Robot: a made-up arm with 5 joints. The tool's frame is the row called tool.
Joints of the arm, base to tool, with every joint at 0 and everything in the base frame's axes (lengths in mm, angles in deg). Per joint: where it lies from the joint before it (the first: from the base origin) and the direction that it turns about. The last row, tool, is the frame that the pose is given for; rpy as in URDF.
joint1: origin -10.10 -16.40 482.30 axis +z
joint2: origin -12.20 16.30 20.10 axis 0 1 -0.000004
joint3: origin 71.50 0.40 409.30 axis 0 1 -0.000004
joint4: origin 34.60 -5.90 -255.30 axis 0 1 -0.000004
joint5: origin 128.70 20.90 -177.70 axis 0 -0.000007 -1
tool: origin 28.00 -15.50 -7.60 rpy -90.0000 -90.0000 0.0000
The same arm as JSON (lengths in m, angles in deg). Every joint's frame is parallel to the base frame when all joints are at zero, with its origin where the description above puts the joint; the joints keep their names.
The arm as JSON. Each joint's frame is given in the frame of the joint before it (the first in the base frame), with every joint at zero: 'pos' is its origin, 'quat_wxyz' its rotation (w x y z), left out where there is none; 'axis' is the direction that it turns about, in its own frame. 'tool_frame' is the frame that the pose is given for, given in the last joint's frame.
{"length_unit": "m", "angle_unit": "deg", "joints": [{"joint": "joint1", "pos": [-0.0101, -0.0164, 0.4823], "axis": [0.0, 0.0, 1.0]}, {"joint": "joint2", "pos": [-0.0122, 0.0163, 0.0201], "axis": [0.0, 1.0, 0.0]}, {"joint": "joint3", "pos": [0.0715, 0.0004, 0.4093], "axis": [0.0, 1.0, 0.0]}, {"joint": "joint4", "pos": [0.0346, -0.0059, -0.2553], "axis": [0.0, 1.0, 0.0]}, {"joint": "joint5", "pos": [0.1287, 0.0209, -0.1777], "axis": [0.0, 0.0, -1.0]}], "tool_frame": {"pos": [0.028, -0.0155, -0.0076], "quat_wxyz": [0.5, -0.5, -0.5, -0.5]}}
